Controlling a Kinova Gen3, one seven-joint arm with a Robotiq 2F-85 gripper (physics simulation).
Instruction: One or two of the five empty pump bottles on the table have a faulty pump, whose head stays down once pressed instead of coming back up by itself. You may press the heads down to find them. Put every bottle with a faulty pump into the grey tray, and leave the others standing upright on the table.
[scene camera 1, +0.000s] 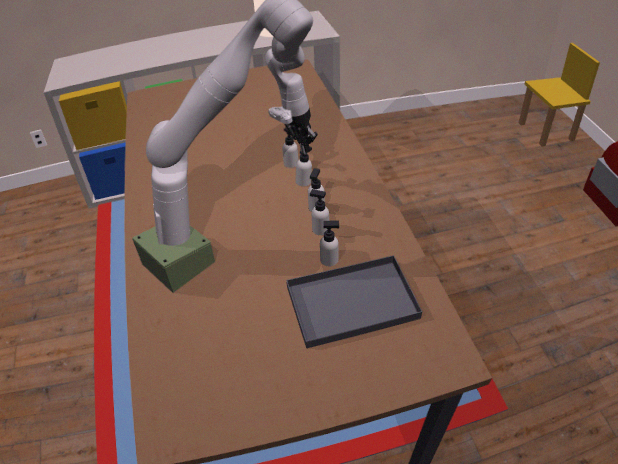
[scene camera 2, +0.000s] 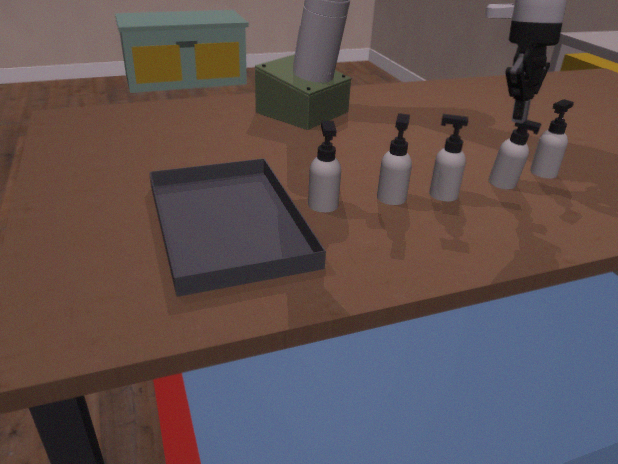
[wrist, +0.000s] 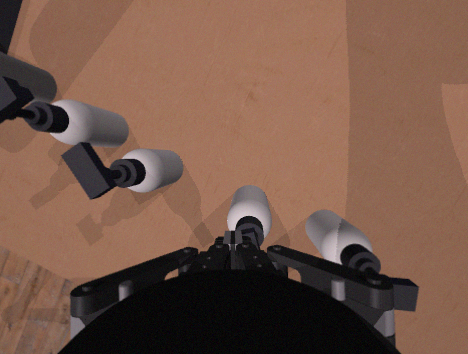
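Pixels of known places: gripper, fingertip midpoint: (scene camera 1: 305, 152) (scene camera 2: 518, 122) (wrist: 233, 242); arm's base, link origin: (scene camera 1: 173, 234) (scene camera 2: 313, 73).
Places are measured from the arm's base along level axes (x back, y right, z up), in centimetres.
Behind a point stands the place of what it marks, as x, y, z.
Five white pump bottles with black heads stand in a row. The nearest to the grey tray (scene camera 1: 355, 302) @[-39.7, 33.1, -9.0] (scene camera 2: 220, 220) @[-38.0, 33.8, -9.0] is the first bottle (scene camera 1: 329, 251) @[-38.3, 18.9, -3.3] (scene camera 2: 324, 185) @[-41.3, 17.8, -4.3]; then come the second bottle (scene camera 1: 320, 220) @[-40.4, 6.9, -3.4] (scene camera 2: 394, 177) @[-43.3, 6.1, -4.1] and the third bottle (scene camera 2: 447, 172) @[-45.4, -2.9, -3.8] (wrist: 156, 170) @[-42.7, -6.7, -1.6]. My gripper (scene camera 1: 307, 149) @[-45.0, -16.8, 3.0] (scene camera 2: 520, 120) @[-45.0, -16.8, 3.0] (wrist: 233, 242) @[-45.0, -16.8, 3.0] is shut and empty, its tips at the head of the fourth bottle (scene camera 1: 303, 173) @[-43.5, -15.6, -4.0] (scene camera 2: 509, 162) @[-46.0, -16.0, -3.9] (wrist: 249, 205) @[-42.6, -17.3, -1.4]. That head sits low near its collar, and the bottle leans slightly away from the tray. The fifth bottle (scene camera 1: 290, 156) @[-42.8, -26.4, -4.5] (scene camera 2: 549, 152) @[-45.1, -26.7, -4.1] has its head raised, like the first three.
The fifth bottle stands close beside the fourth, at the far end of the row. The arm's green base (scene camera 1: 173, 260) @[1.7, 10.4, 1.0] (scene camera 2: 302, 95) @[-7.7, 6.1, -1.9] is bolted on the table across from the row. The table's long edge runs past the other side of the bottles. A grey shelf (scene camera 1: 150, 47) stands behind.
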